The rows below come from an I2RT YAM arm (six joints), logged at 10 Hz.
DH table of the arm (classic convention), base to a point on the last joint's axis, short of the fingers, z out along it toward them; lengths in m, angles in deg. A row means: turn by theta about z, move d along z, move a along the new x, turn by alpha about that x. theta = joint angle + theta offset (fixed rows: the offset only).
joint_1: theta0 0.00, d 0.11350, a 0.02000, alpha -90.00
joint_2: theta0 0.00, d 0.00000, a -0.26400, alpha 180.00
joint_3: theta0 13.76, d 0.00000, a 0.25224, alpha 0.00
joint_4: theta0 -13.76, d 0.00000, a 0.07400, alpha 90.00
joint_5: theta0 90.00, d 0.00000, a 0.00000, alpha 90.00
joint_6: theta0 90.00, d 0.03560, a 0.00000, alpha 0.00
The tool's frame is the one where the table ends.
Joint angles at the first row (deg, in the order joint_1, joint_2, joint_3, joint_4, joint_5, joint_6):
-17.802 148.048 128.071 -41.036 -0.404 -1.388
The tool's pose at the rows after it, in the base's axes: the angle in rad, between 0 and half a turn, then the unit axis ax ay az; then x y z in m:
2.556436, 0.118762, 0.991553, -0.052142, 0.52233, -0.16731, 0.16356
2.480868, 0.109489, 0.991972, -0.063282, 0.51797, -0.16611, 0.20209
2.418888, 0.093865, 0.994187, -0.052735, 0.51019, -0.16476, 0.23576
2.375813, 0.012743, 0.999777, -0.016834, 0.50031, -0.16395, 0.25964
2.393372, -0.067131, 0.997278, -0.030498, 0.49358, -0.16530, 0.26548
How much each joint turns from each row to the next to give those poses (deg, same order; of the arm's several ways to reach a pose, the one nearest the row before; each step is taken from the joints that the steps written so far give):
-0.001 -3.454 0.021 1.574 -0.241 -2.557
-0.021 -4.152 0.002 0.326 -0.022 -1.049
-0.284 -3.780 0.001 -0.568 -2.513 -1.115
-0.765 -2.887 -0.004 -1.790 -7.672 -7.038
-0.503 -0.961 0.047 -2.385 -1.836 -9.114

